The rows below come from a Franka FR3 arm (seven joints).
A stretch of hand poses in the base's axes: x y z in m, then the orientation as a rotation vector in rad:
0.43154, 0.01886, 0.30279, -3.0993, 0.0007, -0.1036
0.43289, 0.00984, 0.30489, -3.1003, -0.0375, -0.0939
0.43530, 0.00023, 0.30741, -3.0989, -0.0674, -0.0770
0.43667, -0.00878, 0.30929, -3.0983, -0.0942, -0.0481
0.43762, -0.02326, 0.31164, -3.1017, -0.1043, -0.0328
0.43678, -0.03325, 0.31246, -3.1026, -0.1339, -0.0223
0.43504, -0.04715, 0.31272, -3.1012, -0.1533, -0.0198
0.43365, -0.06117, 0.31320, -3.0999, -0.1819, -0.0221
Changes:
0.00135, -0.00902, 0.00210, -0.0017, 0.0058, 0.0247
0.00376, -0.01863, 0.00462, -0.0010, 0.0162, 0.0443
0.00513, -0.02764, 0.00650, -0.0011, 0.0345, 0.0619
0.00608, -0.04212, 0.00885, -0.0048, 0.0443, 0.0685
0.00524, -0.05211, 0.00967, -0.0074, 0.0506, 0.0876
0.00350, -0.06601, 0.00993, -0.0073, 0.0520, 0.1001
0.00211, -0.08003, 0.01041, -0.0082, 0.0501, 0.1185

